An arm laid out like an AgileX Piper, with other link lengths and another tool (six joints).
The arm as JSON. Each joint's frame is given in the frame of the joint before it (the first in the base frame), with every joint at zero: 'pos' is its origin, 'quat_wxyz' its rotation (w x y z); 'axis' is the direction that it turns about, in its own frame. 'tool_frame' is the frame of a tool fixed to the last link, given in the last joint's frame.
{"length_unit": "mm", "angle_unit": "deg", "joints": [
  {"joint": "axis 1", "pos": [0.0, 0.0, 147.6], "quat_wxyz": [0.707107, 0.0, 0.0, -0.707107], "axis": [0.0, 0.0, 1.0]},
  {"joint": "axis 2", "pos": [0.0, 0.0, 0.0], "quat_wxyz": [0.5, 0.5, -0.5, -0.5], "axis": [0.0, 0.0, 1.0]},
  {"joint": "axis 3", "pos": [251.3, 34.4, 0.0], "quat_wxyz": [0.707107, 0.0, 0.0, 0.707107], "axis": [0.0, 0.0, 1.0]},
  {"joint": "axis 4", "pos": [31.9, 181.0, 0.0], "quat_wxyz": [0.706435, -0.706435, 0.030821, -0.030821], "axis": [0.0, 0.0, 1.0]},
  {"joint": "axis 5", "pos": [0.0, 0.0, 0.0], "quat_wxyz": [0.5, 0.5, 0.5, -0.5], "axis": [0.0, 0.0, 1.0]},
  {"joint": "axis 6", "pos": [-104.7, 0.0, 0.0], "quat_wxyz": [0.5, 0.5, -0.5, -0.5], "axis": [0.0, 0.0, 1.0]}
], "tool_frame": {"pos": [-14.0, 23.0, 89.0], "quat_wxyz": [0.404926, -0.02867, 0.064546, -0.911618]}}
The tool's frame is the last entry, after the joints.
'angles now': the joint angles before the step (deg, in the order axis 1, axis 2, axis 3, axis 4, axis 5, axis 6). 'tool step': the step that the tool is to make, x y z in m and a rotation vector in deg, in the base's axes. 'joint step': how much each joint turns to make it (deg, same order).
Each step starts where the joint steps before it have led.
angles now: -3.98, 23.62, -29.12, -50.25, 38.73, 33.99
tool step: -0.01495, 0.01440, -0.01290, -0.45, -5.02, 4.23
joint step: -0.01, -10.25, 6.44, 3.26, -3.94, -3.05
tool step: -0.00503, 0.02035, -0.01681, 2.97, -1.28, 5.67
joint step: 0.00, -6.21, 3.42, 11.33, -1.78, -8.26
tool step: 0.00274, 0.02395, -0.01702, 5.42, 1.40, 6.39
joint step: 0.01, -1.57, 2.22, 14.11, -1.21, -8.50
